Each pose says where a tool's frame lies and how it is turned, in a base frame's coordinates. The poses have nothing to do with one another.
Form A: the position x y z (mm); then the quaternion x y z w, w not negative.
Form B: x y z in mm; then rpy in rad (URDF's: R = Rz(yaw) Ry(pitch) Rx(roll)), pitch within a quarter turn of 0, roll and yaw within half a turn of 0. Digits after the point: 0 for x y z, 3 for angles.
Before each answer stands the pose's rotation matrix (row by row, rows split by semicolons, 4 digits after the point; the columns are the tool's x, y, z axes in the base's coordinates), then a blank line. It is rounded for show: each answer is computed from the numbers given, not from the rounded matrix.
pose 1, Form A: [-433 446 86 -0.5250 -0.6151 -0.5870 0.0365]
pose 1, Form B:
-0.4460 0.6888 0.5715; 0.6031 -0.2405 0.7605; 0.6613 0.6839 -0.3081

[-433 446 86 1.994 -0.723 2.208]
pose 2, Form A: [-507 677 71 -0.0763 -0.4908 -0.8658 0.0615]
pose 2, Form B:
-0.9808 0.1814 0.0717; -0.0316 -0.5107 0.8592; 0.1925 0.8404 0.5066

[-507 677 71 1.028 -0.194 -3.109]
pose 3, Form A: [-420 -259 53 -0.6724 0.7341 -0.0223 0.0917]
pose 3, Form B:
-0.0789 -0.9832 0.1646; -0.9914 0.0947 0.0906; -0.1047 -0.1561 -0.9822

[-420 -259 53 -2.984 0.105 -1.650]
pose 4, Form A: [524 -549 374 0.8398 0.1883 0.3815 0.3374]
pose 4, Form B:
0.6380 0.0588 0.7678; 0.5736 -0.7014 -0.4230; 0.5137 0.7103 -0.4813

[524 -549 374 2.166 -0.539 0.732]
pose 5, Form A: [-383 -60 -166 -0.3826 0.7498 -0.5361 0.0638]
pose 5, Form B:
-0.6991 -0.5053 0.5059; -0.6421 0.1325 -0.7551; 0.3145 -0.8527 -0.4171

[-383 -60 -166 -2.026 -0.320 -2.399]
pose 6, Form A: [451 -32 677 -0.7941 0.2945 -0.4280 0.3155]
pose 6, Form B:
0.4602 -0.1976 0.8655; -0.7378 -0.6275 0.2490; 0.4939 -0.7531 -0.4346

[451 -32 677 -2.094 -0.517 -1.013]
